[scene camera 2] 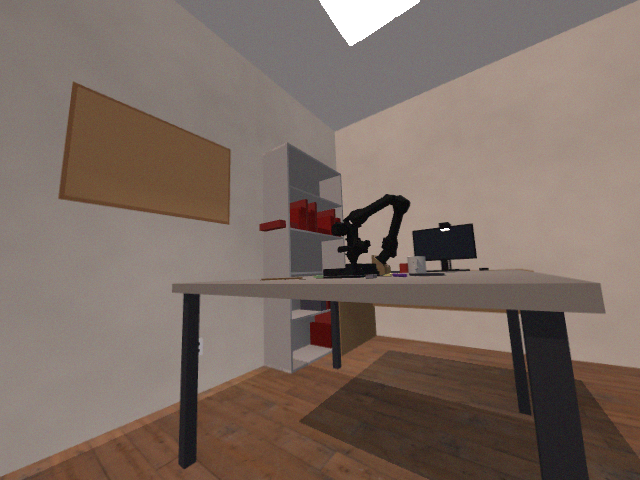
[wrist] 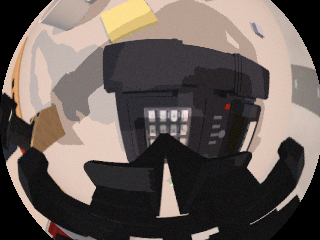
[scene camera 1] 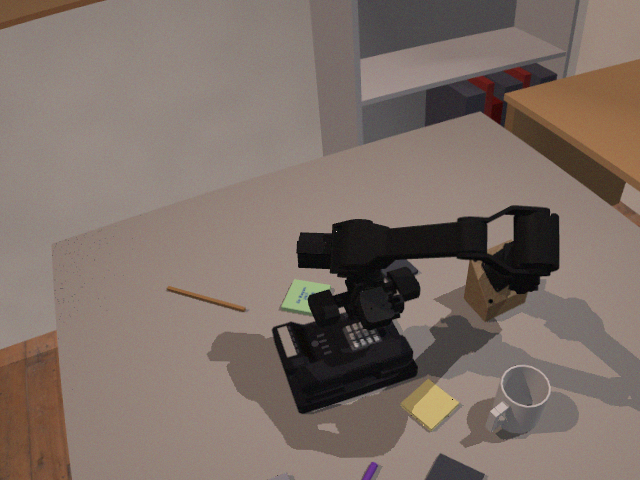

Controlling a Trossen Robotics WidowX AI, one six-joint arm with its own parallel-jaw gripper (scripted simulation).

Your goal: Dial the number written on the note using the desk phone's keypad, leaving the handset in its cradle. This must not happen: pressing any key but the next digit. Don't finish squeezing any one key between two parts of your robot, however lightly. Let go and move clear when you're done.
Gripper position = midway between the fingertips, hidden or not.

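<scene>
The gripper (scene camera 1: pixel 365 327) is visible here, and the wrist view (wrist: pixel 164 136) shows the gripper too.
</scene>
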